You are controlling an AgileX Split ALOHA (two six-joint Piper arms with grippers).
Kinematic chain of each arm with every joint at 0, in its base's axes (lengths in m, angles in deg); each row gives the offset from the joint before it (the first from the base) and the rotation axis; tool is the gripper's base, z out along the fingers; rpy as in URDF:
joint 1: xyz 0 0 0.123 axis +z
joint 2: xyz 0 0 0 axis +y
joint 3: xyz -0.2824 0 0.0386 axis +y
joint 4: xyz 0.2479 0 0.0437 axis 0.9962 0 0.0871
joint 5: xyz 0 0 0 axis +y
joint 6: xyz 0.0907 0 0.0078 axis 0.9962 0 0.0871
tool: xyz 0 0 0 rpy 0 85 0
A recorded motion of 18 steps. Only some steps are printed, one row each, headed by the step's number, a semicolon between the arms.
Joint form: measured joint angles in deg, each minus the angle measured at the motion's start. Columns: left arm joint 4, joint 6, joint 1, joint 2, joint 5, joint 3; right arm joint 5, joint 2, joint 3, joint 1, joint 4, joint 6.
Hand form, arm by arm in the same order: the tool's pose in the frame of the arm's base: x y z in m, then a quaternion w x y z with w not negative. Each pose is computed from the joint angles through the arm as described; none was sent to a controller.
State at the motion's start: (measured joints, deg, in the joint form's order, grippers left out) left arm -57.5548 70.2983 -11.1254 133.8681 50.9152 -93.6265; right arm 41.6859 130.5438 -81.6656 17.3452 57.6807 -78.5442
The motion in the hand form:
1: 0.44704 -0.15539 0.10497 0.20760 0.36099 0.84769 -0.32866; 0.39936 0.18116 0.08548 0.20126 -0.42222 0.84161 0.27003
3: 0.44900 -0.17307 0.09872 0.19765 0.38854 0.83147 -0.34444; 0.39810 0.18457 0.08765 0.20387 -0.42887 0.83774 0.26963
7: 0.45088 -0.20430 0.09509 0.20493 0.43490 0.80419 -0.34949; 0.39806 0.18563 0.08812 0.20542 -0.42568 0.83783 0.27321
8: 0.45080 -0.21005 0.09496 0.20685 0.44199 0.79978 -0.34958; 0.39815 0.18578 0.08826 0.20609 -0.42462 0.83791 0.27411
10: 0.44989 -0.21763 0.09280 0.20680 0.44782 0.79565 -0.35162; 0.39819 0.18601 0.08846 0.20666 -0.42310 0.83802 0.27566
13: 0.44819 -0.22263 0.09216 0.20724 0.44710 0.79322 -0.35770; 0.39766 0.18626 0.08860 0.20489 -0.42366 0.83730 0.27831
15: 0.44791 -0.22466 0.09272 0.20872 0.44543 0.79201 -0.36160; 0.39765 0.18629 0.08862 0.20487 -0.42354 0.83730 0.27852
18: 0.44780 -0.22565 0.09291 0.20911 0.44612 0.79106 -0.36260; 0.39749 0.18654 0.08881 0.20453 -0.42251 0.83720 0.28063
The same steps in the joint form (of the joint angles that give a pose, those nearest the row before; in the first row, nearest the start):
1: 0.00 0.07 -0.64 1.46 1.51 -1.77; -0.07 -0.19 0.00 0.35 0.00 -0.32
3: 0.00 0.76 -2.43 4.24 4.15 -5.54; -0.13 -0.47 0.00 0.84 0.06 -0.75
7: -0.07 2.79 -5.84 7.38 5.15 -10.83; -0.07 -0.47 0.00 0.91 0.75 -0.86
8: -0.07 3.02 -6.48 7.82 5.15 -11.68; -0.07 -0.47 0.00 0.91 0.96 -0.92
10: -0.28 3.15 -7.34 8.52 5.09 -12.54; -0.02 -0.47 0.00 0.91 1.25 -0.96
13: -1.20 3.35 -7.87 8.73 5.09 -12.59; 0.36 -0.47 0.00 0.91 1.29 -0.96
15: -1.81 3.41 -8.05 8.79 5.14 -12.71; 0.37 -0.47 0.00 0.91 1.31 -0.96
18: -1.93 3.47 -8.15 8.85 5.20 -12.84; 0.55 -0.47 0.00 0.91 1.52 -0.96

